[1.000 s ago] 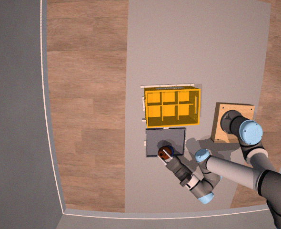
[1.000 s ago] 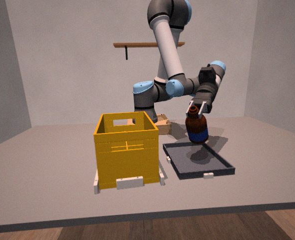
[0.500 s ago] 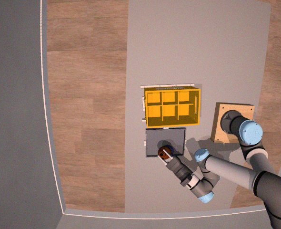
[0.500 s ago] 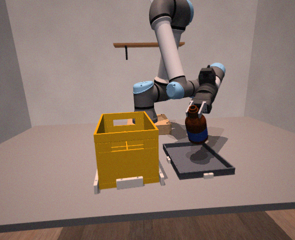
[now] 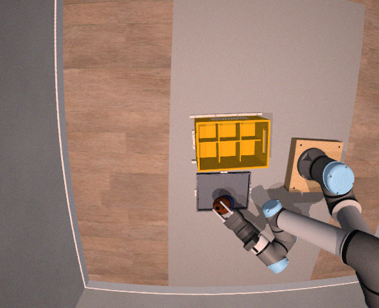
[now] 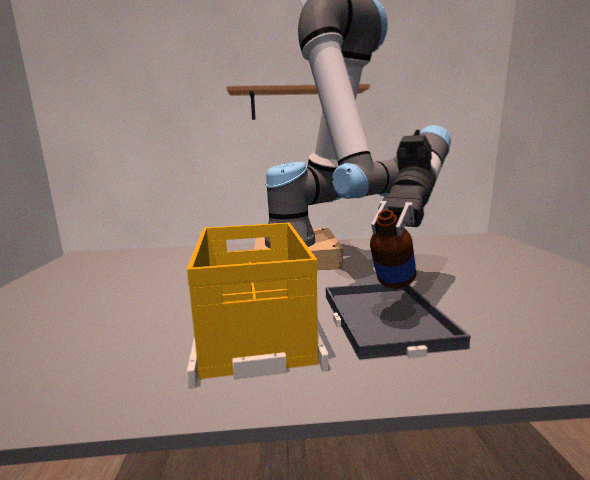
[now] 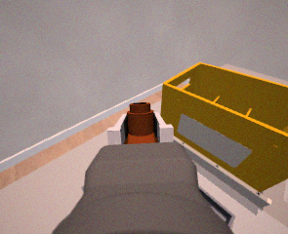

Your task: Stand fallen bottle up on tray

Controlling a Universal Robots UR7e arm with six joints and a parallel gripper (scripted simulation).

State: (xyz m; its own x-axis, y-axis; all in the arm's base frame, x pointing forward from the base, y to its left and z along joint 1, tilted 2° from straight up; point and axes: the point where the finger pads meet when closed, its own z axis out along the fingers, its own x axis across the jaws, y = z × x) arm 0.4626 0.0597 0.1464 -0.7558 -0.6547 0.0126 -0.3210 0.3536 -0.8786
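My gripper is now 5 cm above the brown bottle, 2 cm to the right of it and 1 cm past it. Also, from my hand: yellow crate 23 cm to the right, 12 cm below, 8 cm behind; then dark grey tray 19 cm below, 4 cm behind, 3 cm to the left.
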